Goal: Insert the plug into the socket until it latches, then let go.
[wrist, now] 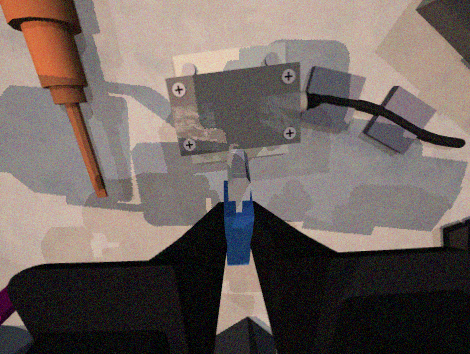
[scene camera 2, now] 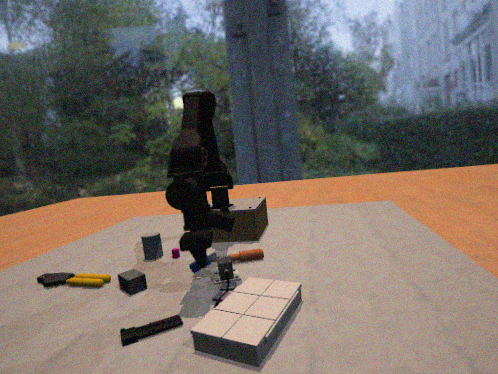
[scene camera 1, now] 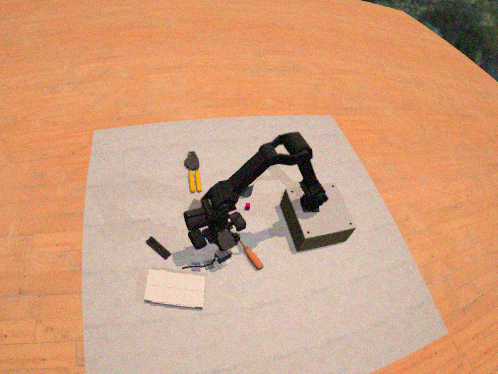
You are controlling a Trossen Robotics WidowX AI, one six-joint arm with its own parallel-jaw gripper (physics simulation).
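Places are measured from the arm's base along level axes (x back, y right, z up), in millimetres.
Pixels of known places: gripper, between the fingertips: (wrist: 236, 209) (scene camera 2: 203, 266) (scene camera 1: 216, 242); arm's base, origin of its link: (scene camera 2: 221, 207) (scene camera 1: 309, 204).
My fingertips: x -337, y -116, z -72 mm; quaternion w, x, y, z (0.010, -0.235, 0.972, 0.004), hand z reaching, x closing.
Observation:
For each thing: its middle in the pictures, then the offset to it from my fingertips. "spot": a spot on its surface instead.
- blue plug, middle of its body: (wrist: 237, 215) (scene camera 2: 203, 262) dx +1, dy -3, dz +11 mm
- socket, middle of its body: (wrist: 243, 108) (scene camera 2: 225, 268) (scene camera 1: 222, 255) dx +19, dy -47, dz -10 mm
- black cable, a spot on its surface: (wrist: 372, 109) spot: dx -49, dy -80, dz -27 mm
- orange screwdriver, middle of its body: (wrist: 57, 60) (scene camera 2: 234, 257) (scene camera 1: 248, 252) dx +112, dy -27, dz -19 mm
- tiled block, middle of its body: (scene camera 2: 253, 313) (scene camera 1: 175, 289) dx -139, dy -176, dz -15 mm
- black bar, middle of its body: (scene camera 2: 152, 327) (scene camera 1: 158, 247) dx -205, dy -17, dz -25 mm
- pliers, a spot on its surface: (scene camera 2: 55, 279) (scene camera 1: 189, 163) spot: dx -109, dy +379, dz -17 mm
- magenta cube, middle of its body: (wrist: 5, 303) (scene camera 2: 175, 253) (scene camera 1: 247, 206) dx +124, dy +169, dz -20 mm
- dark cube, middle of its body: (scene camera 2: 132, 281) (scene camera 1: 195, 209) dx -75, dy +148, dz -15 mm
- grey cylinder, middle of its body: (scene camera 2: 152, 245) (scene camera 1: 246, 186) dx +122, dy +250, dz +2 mm
The blue plug (scene camera 2: 196, 267) (wrist: 239, 235) with a grey tip is between my fingers. My gripper (wrist: 236, 209) is shut on it, low over the mat. The socket (scene camera 1: 223, 257) (scene camera 2: 226, 270) (wrist: 240, 107) is a grey box with screws on its top face, on a pale base plate. In the wrist view the plug's tip points at the socket's near long side and meets its edge at about the middle. The opening is hidden, so whether the tip is inside cannot be told. A black cable (wrist: 372, 109) leaves the socket's right side in the wrist view.
An orange screwdriver (scene camera 1: 254, 258) (scene camera 2: 248, 255) (wrist: 54, 55) lies close beside the socket. A tiled block (scene camera 1: 175, 288) (scene camera 2: 254, 310), black bar (scene camera 1: 158, 247) (scene camera 2: 151, 330), pliers (scene camera 1: 192, 162) (scene camera 2: 55, 279), magenta cube (scene camera 1: 247, 206) (scene camera 2: 175, 253), dark cube (scene camera 2: 132, 282) and grey cylinder (scene camera 2: 152, 247) stand around.

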